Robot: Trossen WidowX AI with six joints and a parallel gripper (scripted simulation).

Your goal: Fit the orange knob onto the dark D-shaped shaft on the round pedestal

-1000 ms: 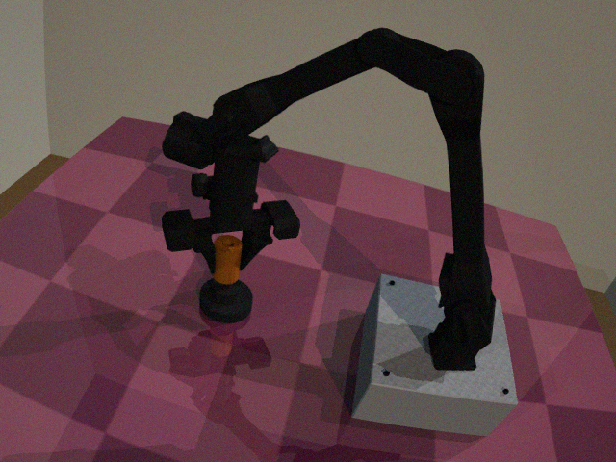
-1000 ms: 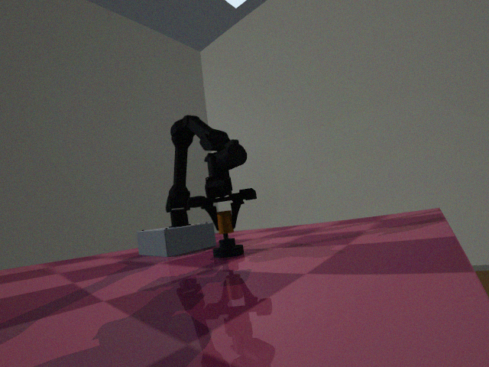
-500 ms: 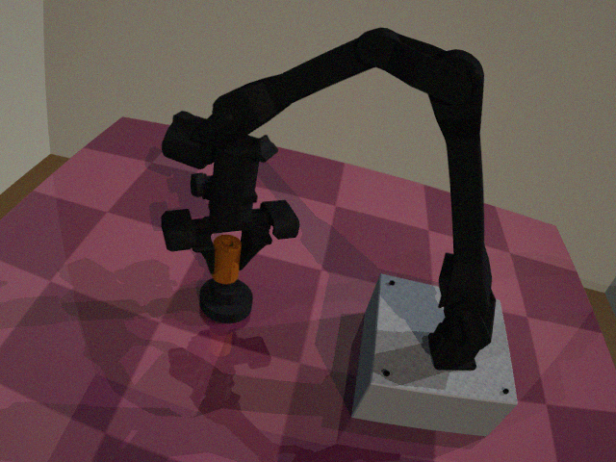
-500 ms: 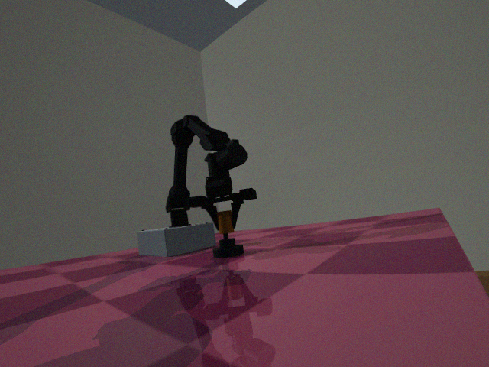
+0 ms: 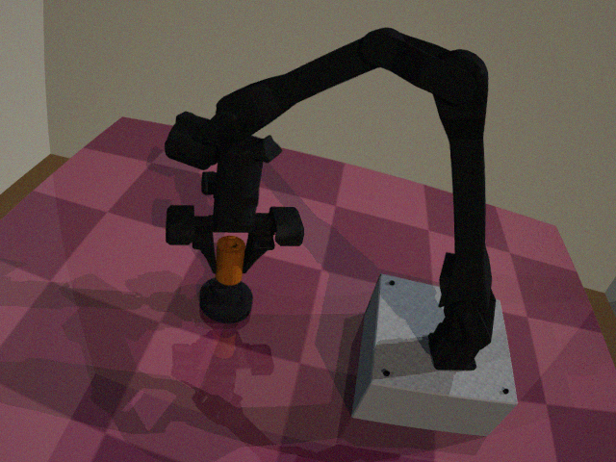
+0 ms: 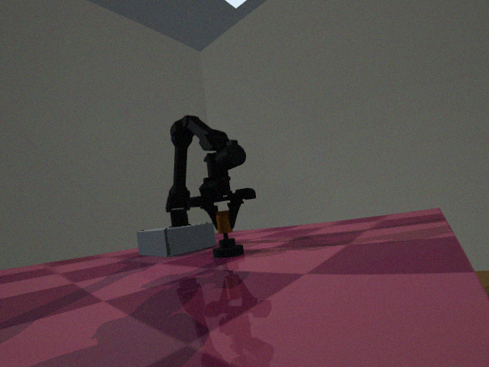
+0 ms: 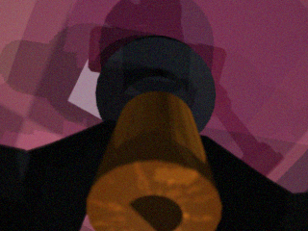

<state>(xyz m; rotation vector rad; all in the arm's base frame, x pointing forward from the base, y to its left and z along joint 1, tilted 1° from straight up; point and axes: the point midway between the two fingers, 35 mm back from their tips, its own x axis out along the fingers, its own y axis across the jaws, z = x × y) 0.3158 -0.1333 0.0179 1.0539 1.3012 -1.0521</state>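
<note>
The orange knob is 2 cm above my gripper tip. Round my gripper tip: round pedestal 4 cm below.
</note>
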